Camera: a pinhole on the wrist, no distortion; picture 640 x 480 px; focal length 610.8 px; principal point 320.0 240.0 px. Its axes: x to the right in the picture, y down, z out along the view. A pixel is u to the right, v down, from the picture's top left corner.
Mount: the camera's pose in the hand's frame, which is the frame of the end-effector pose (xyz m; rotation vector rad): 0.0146 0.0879 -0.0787 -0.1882 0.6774 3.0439
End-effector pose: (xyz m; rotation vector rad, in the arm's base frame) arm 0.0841 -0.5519 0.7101 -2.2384 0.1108 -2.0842
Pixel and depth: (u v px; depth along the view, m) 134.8 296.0 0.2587
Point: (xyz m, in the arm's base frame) 0.2618 -0.7325 0.7402
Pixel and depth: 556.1 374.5 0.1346
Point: 0.1289 -0.6625 0.6408
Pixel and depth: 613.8 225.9 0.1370
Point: 0.1147 -0.6917 0.6259
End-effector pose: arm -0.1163 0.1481 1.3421 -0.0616 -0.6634 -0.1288
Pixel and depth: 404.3 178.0 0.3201
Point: -0.2472 0.4232 1.4478
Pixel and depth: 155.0 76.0 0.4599
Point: -0.1719 0.5600 1.6261
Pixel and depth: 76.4 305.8 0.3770
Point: -0.1740 0.3753 1.6447
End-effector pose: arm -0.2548 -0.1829 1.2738 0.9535 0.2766 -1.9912
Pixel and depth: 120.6 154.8 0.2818
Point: -0.1722 -0.4601 1.3739
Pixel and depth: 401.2 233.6 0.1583
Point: -0.1541 -0.2903 1.3573
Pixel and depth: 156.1 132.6 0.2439
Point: -0.1556 -0.4187 1.3611
